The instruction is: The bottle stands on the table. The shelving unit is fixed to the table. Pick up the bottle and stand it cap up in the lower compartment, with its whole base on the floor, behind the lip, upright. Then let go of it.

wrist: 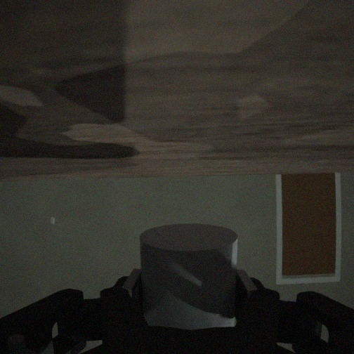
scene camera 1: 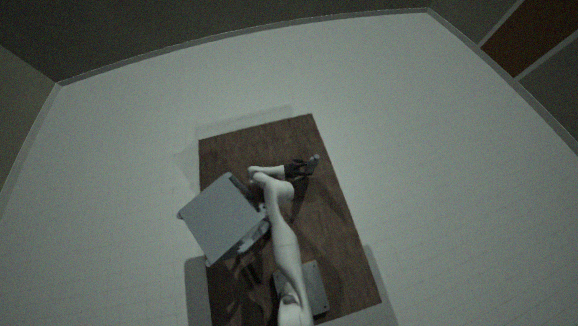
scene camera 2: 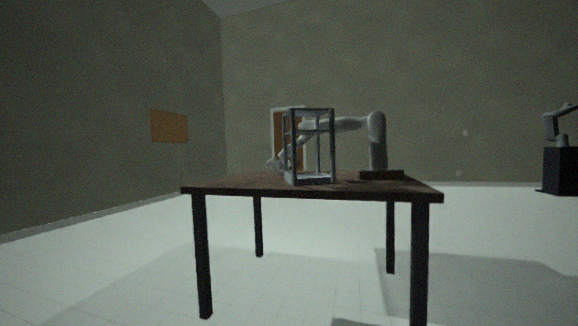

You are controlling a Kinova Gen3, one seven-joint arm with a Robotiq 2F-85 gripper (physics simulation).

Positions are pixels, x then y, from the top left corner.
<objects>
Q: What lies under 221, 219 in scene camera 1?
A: A grey shelving unit.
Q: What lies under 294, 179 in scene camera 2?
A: A grey shelving unit.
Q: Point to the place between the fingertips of my gripper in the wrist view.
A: At 188, 285
</objects>
